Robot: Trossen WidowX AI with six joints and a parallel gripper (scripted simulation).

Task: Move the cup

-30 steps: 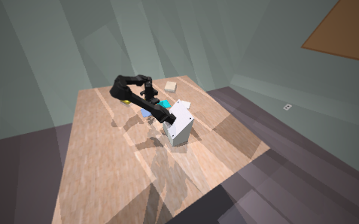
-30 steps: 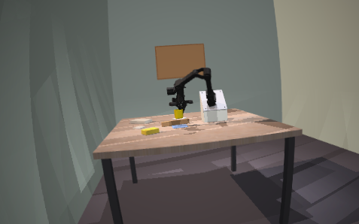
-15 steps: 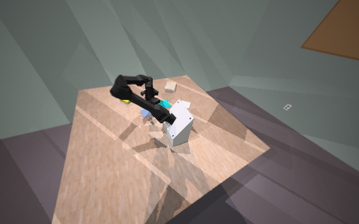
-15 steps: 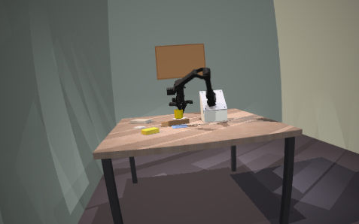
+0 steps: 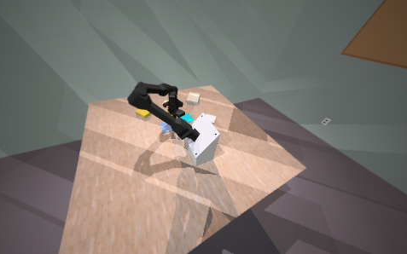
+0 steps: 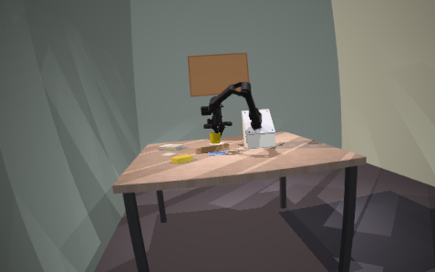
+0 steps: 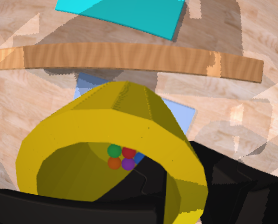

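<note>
My gripper tip is 120 mm to the left of the cyan pad, 100 mm above it and 50 mm short of it. Round my gripper tip: yellow cup: 20 mm ahead, 10 mm to the left; wooden bar: 80 mm below, 40 mm to the right, 40 mm ahead; light blue pad: 100 mm below, 50 mm to the left, 30 mm ahead.
</note>
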